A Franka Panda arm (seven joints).
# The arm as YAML. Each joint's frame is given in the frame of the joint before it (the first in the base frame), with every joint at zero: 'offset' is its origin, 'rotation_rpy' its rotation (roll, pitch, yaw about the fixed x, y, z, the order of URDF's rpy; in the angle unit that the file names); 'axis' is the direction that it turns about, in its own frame. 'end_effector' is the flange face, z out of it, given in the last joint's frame.
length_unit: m
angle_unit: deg
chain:
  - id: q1
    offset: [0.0, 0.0, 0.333]
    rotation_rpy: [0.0, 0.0, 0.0]
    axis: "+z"
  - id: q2
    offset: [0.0, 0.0, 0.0]
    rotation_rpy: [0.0, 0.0, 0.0]
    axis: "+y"
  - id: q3
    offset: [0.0, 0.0, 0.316]
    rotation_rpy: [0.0, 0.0, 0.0]
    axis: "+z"
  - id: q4
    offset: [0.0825, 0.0, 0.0]
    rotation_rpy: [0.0, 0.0, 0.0]
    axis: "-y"
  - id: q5
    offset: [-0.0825, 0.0, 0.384]
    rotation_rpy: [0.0, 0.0, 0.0]
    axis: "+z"
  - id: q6
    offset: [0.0, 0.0, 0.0]
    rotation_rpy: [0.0, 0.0, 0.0]
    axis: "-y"
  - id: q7
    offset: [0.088, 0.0, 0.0]
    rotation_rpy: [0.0, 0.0, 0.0]
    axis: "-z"
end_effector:
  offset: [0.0, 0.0, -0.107]
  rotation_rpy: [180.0, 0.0, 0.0]
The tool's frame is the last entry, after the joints.
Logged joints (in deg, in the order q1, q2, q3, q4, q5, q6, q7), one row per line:
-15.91 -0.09 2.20 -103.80 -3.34 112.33 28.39
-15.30 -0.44 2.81 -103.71 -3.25 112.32 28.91
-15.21 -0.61 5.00 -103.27 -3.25 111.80 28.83
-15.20 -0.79 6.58 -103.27 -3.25 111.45 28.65
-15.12 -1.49 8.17 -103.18 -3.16 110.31 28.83
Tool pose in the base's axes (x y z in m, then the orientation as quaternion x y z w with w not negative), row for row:
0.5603 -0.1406 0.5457 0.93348 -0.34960 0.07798 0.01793
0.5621 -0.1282 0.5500 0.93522 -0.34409 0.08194 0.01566
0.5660 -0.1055 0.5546 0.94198 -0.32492 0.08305 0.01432
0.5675 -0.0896 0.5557 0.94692 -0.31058 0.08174 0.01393
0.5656 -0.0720 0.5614 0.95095 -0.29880 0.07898 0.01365
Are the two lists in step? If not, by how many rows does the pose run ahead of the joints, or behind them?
They are in step.
